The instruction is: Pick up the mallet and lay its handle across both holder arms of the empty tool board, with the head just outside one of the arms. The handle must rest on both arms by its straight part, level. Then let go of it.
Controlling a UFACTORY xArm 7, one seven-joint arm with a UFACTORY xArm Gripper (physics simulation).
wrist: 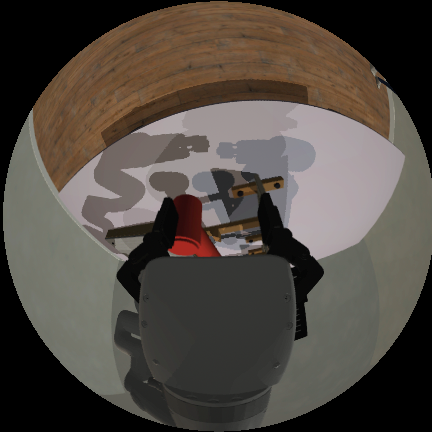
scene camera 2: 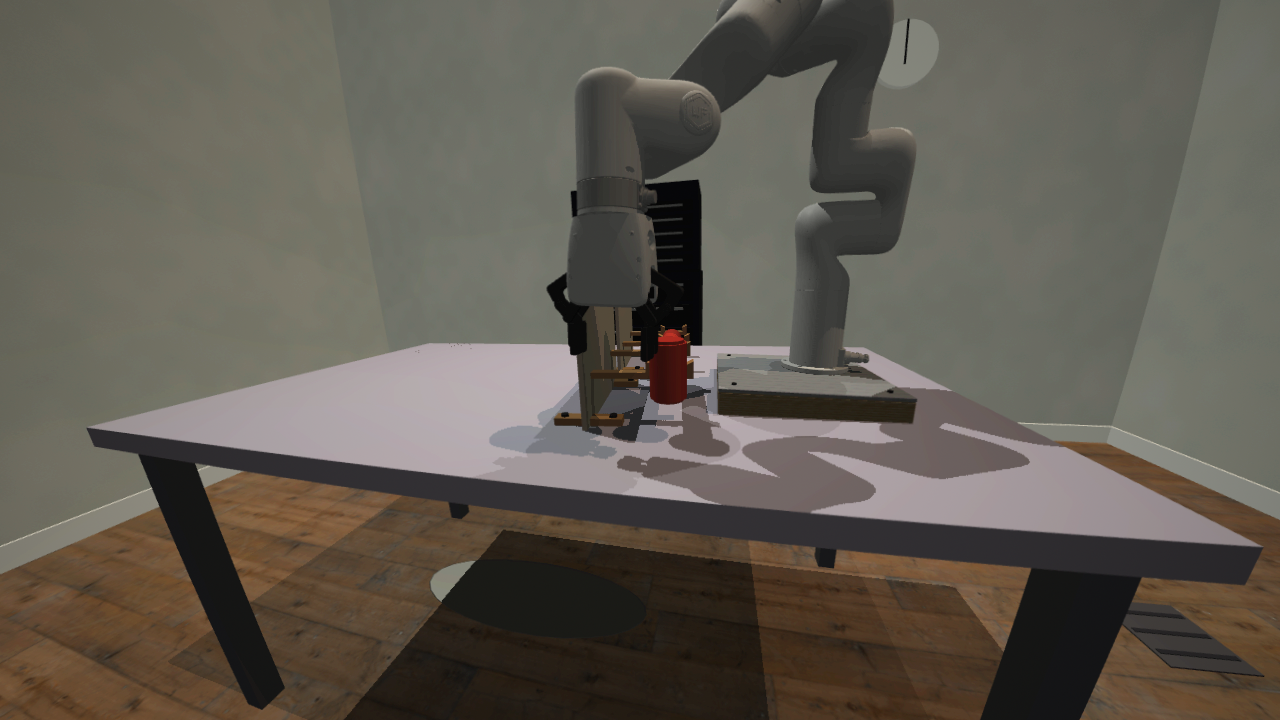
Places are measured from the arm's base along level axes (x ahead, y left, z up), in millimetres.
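Pixels of known places: gripper, fingertip midpoint: [wrist: 216,203] [scene camera 2: 612,356]; arm's base, link origin: [scene camera 2: 813,367].
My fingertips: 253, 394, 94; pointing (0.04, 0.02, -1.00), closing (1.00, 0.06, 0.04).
Ahead of a thing's pixels: the offset from my fingertips to its top centre, as dx, dy, dz. "pt": to the spot under its first point. Level surfaces: height alone.
The mallet has a red head {-48, -71, +7} [scene camera 2: 668,371] [wrist: 188,217] beside a wooden holder arm [scene camera 2: 617,374] of the near tool board [scene camera 2: 588,394]. Its red handle {pt -12, -127, -24} [wrist: 209,245] runs back from the head in the wrist view; its far end is hidden by the gripper body. The near board stands upright on a wooden foot {pt +123, -57, -121} [scene camera 2: 563,418] [wrist: 258,186]. My gripper [scene camera 2: 613,353] [wrist: 216,203] is open and empty, pointing down at the height of the board's upper part. In the wrist view one finger overlaps the head's left side and the other overlaps the board's edge. Which arms bear the handle is hidden.
A second upright board [scene camera 2: 623,326] and more wooden arms stand behind the near one. The robot's base slab [scene camera 2: 814,404] is right of the mallet on the pale table {dz -133} [scene camera 2: 313,402]. A black cabinet [scene camera 2: 689,241] stands behind the table.
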